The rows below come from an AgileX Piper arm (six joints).
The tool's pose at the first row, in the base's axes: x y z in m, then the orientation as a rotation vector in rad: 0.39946 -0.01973 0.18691 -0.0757 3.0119 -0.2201
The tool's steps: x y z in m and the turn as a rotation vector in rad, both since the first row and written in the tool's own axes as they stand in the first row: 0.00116 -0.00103 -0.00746 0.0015 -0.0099 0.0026; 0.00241 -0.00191 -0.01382 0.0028 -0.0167 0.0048; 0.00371 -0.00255 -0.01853 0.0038 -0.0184 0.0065; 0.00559 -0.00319 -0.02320 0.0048 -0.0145 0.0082; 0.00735 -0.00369 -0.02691 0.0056 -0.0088 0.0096; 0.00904 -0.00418 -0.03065 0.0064 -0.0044 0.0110; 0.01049 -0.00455 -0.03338 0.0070 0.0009 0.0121; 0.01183 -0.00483 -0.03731 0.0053 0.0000 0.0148; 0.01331 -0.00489 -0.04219 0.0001 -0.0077 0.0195; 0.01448 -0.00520 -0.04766 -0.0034 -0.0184 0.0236; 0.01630 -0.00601 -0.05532 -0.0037 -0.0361 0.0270; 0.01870 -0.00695 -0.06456 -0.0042 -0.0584 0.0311; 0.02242 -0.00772 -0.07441 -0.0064 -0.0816 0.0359; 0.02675 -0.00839 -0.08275 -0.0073 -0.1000 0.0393; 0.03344 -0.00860 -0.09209 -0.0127 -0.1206 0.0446
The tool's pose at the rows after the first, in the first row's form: 0.39743 -0.01976 0.19425 -0.0725 3.0018 -0.2211; 0.39544 -0.01980 0.20048 -0.0697 2.9948 -0.2221; 0.39359 -0.01984 0.20505 -0.0672 2.9929 -0.2233; 0.39118 -0.01992 0.20952 -0.0642 2.9966 -0.2250; 0.38900 -0.01999 0.21303 -0.0615 3.0021 -0.2267; 0.38688 -0.02005 0.21658 -0.0589 3.0063 -0.2282; 0.38512 -0.02011 0.21915 -0.0567 3.0115 -0.2296; 0.38331 -0.01991 0.22289 -0.0529 3.0107 -0.2266; 0.38125 -0.01936 0.22752 -0.0470 3.0035 -0.2176; 0.37942 -0.01896 0.23280 -0.0422 2.9932 -0.2108; 0.37670 -0.01878 0.24023 -0.0389 2.9755 -0.2083; 0.37322 -0.01854 0.24917 -0.0350 2.9532 -0.2049; 0.36834 -0.01812 0.25852 -0.0304 2.9302 -0.1989; 0.36305 -0.01786 0.26631 -0.0273 2.9118 -0.1955; 0.35527 -0.01713 0.27473 -0.0220 2.8917 -0.1851
